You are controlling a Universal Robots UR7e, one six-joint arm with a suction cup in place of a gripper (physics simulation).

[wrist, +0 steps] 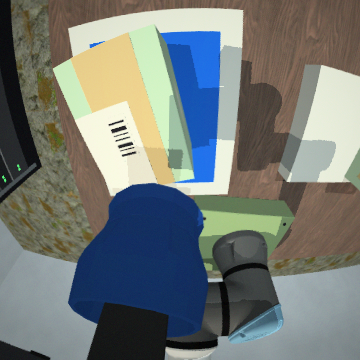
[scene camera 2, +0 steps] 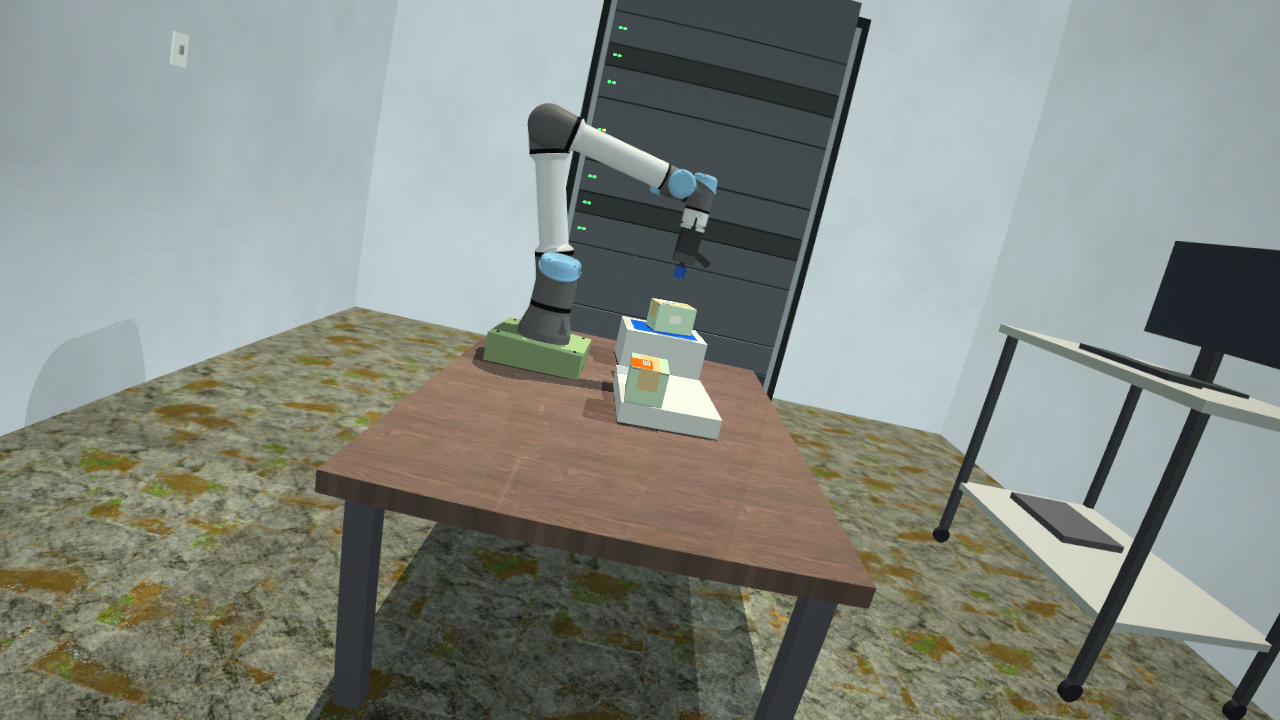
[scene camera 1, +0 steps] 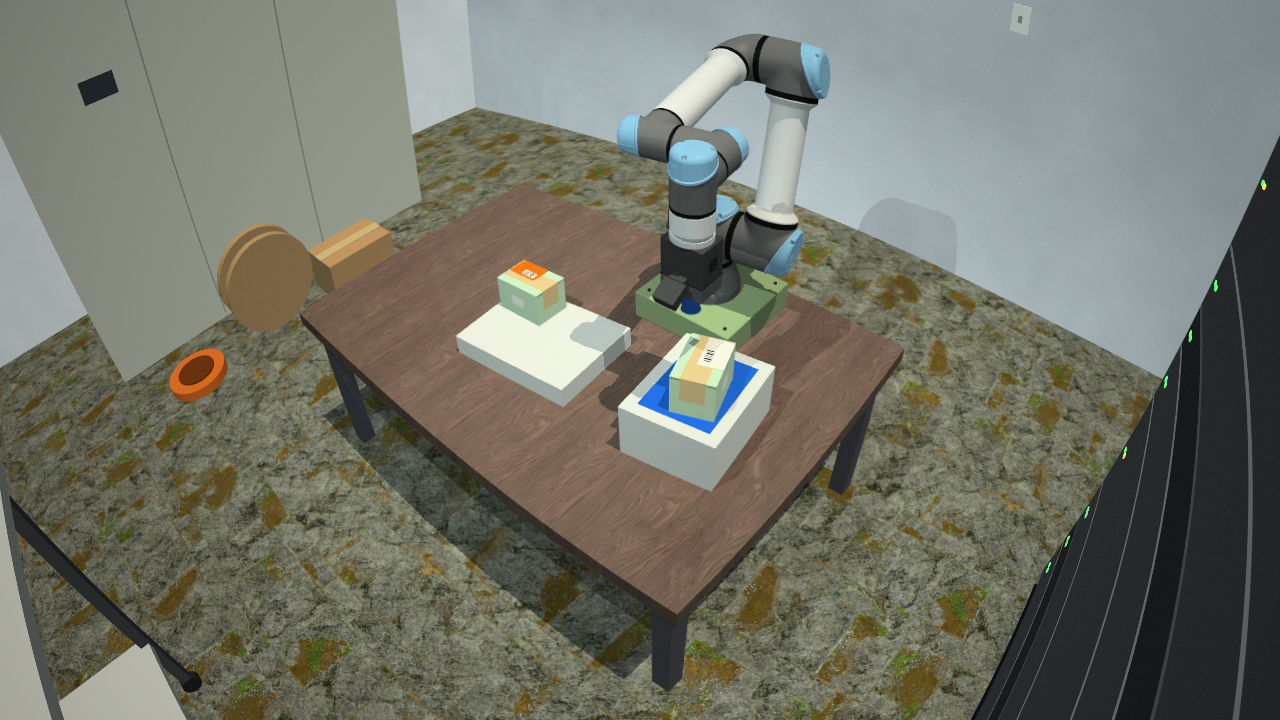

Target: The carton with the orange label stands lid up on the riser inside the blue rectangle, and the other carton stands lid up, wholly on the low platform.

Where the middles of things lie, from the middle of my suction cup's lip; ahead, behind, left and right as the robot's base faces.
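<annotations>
As for the white riser with blue rectangle (scene camera 1: 698,451), my suction cup is 1 cm past it, 2 cm to the right of it and 25 cm above it. The low white platform (scene camera 1: 557,360) is 40 cm to the right of my suction cup, 2 cm behind it and 28 cm below it. I also see the carton with orange label (scene camera 1: 536,294), which is 8 cm behind my suction cup, 22 cm below it and 48 cm to the right of it.
</annotations>
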